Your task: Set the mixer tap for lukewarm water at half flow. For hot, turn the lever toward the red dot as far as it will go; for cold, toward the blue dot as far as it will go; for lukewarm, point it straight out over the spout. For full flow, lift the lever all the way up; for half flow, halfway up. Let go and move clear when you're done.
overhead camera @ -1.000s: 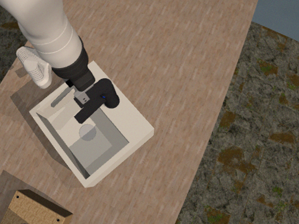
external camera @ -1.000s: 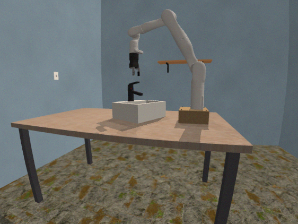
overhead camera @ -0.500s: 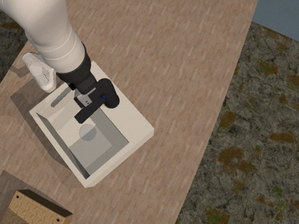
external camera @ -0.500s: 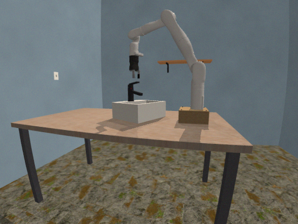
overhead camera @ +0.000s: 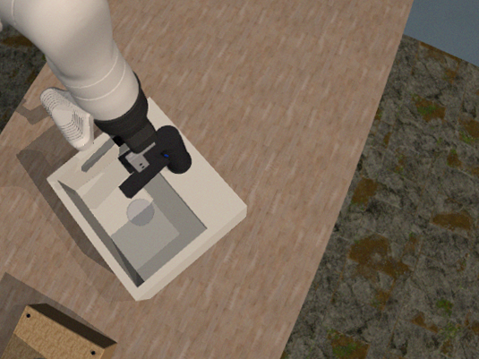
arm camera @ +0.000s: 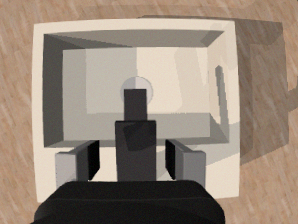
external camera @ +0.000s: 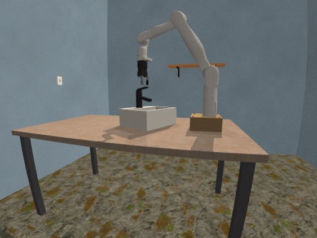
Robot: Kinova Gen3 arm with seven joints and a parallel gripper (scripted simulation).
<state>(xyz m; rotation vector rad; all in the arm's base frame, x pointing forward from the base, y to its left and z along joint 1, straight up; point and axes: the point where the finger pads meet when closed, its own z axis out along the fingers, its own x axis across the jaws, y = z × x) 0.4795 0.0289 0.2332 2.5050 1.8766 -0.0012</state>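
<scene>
Now: hand 2 cm short of the lever and 4 cm above it. Round my hand: white sink basin: 5 cm behind, 2 cm to the left, 28 cm below; black mixer tap: 4 cm ahead, 1 cm to the right, 9 cm below.
</scene>
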